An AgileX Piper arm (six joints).
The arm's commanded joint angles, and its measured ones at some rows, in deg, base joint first. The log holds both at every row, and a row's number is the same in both.
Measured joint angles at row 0:
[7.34, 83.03, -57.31, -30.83, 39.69, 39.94]
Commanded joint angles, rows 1 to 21:
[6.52, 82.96, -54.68, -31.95, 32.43, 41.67]
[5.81, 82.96, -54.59, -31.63, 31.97, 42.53]
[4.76, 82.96, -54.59, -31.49, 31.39, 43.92]
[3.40, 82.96, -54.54, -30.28, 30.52, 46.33]
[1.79, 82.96, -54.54, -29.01, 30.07, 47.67]
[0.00, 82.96, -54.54, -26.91, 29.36, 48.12]
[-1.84, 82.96, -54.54, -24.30, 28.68, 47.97]
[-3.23, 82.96, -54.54, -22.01, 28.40, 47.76]
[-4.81, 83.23, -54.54, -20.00, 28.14, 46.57]
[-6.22, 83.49, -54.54, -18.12, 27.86, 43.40]
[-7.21, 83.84, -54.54, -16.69, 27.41, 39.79]
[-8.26, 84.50, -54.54, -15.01, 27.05, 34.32]
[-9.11, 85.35, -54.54, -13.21, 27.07, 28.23]
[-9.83, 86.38, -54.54, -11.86, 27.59, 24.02]
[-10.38, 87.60, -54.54, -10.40, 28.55, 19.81]
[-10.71, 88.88, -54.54, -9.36, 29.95, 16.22]
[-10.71, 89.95, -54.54, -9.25, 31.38, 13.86]
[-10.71, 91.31, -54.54, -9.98, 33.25, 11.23]
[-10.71, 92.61, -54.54, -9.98, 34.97, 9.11]
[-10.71, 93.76, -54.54, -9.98, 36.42, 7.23]
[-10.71, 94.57, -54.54, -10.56, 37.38, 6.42]
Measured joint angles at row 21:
[-10.24, 90.78, -54.79, -10.64, 32.73, 14.62]
